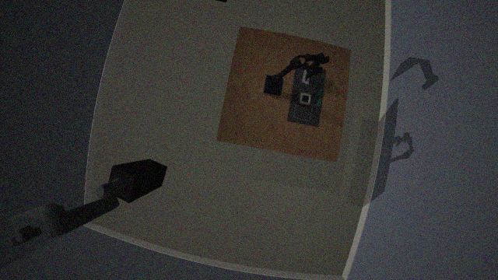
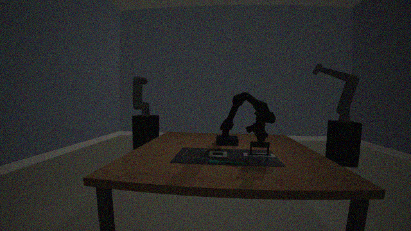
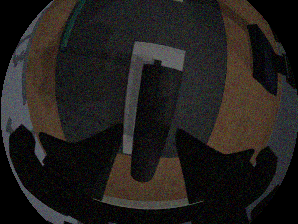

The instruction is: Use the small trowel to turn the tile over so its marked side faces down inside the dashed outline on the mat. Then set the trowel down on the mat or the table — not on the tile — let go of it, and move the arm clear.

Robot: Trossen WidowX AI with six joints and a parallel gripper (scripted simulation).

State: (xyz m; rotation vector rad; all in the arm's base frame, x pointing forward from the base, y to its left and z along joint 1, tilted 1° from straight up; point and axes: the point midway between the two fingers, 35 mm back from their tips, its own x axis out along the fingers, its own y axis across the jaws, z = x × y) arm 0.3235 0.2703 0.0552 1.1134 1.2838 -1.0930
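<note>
Right now the trowel is 20 mm to the right of my gripper tip and 30 mm below it. The rest, counted from my gripper tip: tile: 60 mm ahead, 260 mm to the right, 60 mm below; then dark mat: 70 mm ahead, 210 mm to the right, 80 mm below.
</note>
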